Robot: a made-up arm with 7 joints. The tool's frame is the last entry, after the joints. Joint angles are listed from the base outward.
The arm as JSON. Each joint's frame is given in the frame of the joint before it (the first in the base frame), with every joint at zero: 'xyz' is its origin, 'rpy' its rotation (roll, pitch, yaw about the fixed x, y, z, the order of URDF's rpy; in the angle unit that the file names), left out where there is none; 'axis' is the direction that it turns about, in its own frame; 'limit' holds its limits. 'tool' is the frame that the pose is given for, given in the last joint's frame.
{
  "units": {
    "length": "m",
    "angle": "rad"
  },
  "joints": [
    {
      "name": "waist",
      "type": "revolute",
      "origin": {
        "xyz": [
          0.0,
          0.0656,
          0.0
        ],
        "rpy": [
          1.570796,
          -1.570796,
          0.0
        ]
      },
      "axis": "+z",
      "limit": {
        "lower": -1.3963,
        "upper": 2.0
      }
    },
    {
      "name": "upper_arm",
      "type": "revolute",
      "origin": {
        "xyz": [
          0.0,
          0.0,
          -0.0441
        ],
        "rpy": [
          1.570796,
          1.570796,
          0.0
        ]
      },
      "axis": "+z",
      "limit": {
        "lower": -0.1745,
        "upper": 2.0
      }
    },
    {
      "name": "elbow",
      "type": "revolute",
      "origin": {
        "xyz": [
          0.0,
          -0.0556,
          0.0
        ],
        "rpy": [
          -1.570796,
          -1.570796,
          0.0
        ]
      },
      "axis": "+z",
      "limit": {
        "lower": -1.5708,
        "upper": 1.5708
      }
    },
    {
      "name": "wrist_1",
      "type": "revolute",
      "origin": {
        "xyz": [
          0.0,
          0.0,
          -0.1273
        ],
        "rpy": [
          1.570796,
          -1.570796,
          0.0
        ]
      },
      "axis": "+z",
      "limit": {
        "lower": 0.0,
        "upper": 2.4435
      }
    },
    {
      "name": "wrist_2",
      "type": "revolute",
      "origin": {
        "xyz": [
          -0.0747,
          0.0,
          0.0
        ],
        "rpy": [
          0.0,
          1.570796,
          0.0
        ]
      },
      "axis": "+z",
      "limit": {
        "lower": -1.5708,
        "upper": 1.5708
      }
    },
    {
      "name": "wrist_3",
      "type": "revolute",
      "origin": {
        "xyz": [
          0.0,
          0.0,
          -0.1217
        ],
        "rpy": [
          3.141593,
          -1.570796,
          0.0
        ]
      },
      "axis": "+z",
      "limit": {
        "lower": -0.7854,
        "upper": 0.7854
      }
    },
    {
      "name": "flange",
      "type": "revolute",
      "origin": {
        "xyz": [
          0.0,
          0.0,
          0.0
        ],
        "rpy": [
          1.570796,
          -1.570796,
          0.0
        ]
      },
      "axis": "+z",
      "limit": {
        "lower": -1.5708,
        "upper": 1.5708
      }
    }
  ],
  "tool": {
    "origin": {
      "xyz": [
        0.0,
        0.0,
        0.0
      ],
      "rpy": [
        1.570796,
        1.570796,
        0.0
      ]
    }
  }
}
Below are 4 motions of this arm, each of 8 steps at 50 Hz.
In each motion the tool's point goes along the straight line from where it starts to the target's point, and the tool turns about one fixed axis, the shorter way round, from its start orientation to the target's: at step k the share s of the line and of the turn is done. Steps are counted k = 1, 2, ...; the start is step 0. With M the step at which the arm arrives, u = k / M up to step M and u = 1 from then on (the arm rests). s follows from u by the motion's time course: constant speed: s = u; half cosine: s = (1 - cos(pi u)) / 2; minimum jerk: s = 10 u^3 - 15 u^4 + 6 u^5.
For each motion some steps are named. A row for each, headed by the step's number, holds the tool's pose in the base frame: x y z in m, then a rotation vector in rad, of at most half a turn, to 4 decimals.
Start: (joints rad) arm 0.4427 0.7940 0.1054 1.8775 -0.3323 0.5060 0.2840
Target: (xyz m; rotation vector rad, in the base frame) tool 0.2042 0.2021 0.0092 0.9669 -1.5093 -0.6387
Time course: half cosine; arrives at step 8
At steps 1, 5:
1: 0.1995 0.2113 0.0140 1.0277 -1.5457 -0.5764
5: 0.2027 0.2051 0.0107 0.9864 -1.5211 -0.6189

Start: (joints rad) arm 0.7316 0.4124 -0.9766 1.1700 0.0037 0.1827 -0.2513
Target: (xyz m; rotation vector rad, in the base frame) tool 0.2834 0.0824 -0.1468 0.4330 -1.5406 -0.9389
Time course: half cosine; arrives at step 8
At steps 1, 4, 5, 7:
1: 0.2746 0.0767 -0.1537 0.4559 -1.4916 -0.9202
4: 0.2788 0.0794 -0.1504 0.4450 -1.5151 -0.9292
5: 0.2806 0.0806 -0.1490 0.4404 -1.5249 -0.9329
7: 0.2831 0.0822 -0.1471 0.4339 -1.5387 -0.9382

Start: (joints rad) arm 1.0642 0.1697 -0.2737 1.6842 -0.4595 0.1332 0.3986
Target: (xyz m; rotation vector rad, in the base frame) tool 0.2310 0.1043 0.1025 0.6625 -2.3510 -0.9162
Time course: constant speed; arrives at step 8
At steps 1, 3, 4, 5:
1: 0.2366 0.0873 0.0855 0.6007 -2.3292 -0.9576
3: 0.2350 0.0921 0.0904 0.6183 -2.3356 -0.9459
4: 0.2342 0.0946 0.0928 0.6272 -2.3387 -0.9400
5: 0.2334 0.0970 0.0952 0.6360 -2.3419 -0.9341

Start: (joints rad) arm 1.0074 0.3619 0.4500 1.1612 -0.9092 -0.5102 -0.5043
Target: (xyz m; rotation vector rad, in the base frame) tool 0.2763 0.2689 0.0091 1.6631 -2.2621 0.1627
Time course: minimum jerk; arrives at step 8
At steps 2, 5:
2: 0.2703 0.2748 0.0203 1.7005 -2.3121 0.1851
5: 0.2745 0.2707 0.0125 1.6746 -2.2775 0.1695

